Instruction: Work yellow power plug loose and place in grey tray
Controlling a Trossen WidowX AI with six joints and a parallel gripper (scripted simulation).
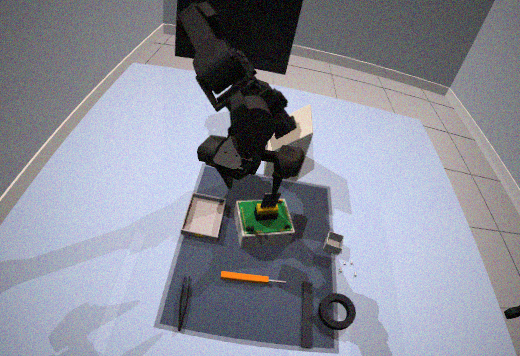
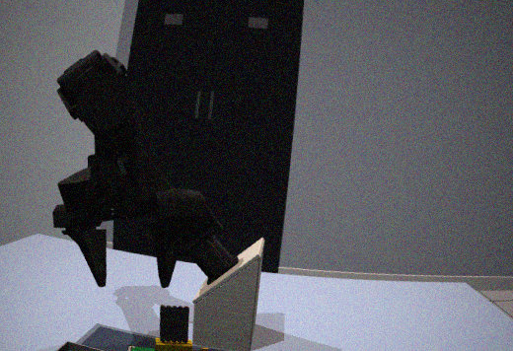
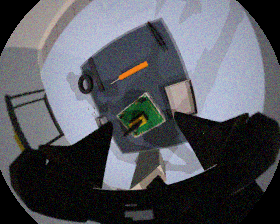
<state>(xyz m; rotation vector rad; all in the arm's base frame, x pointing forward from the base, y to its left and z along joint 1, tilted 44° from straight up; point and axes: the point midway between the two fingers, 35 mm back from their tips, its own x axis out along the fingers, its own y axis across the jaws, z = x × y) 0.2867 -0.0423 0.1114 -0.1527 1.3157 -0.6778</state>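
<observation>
Right now the yellow power plug is 80 mm below my gripper tip, 50 mm to the left of it and 30 mm behind it. From my gripper tip the other things lie so: dark mat: 160 mm below, 40 mm to the left, 20 mm ahead; then grey tray: 160 mm below, 90 mm to the right, 50 mm behind; then black bar: 180 mm ahead, 160 mm below, 140 mm to the left.
</observation>
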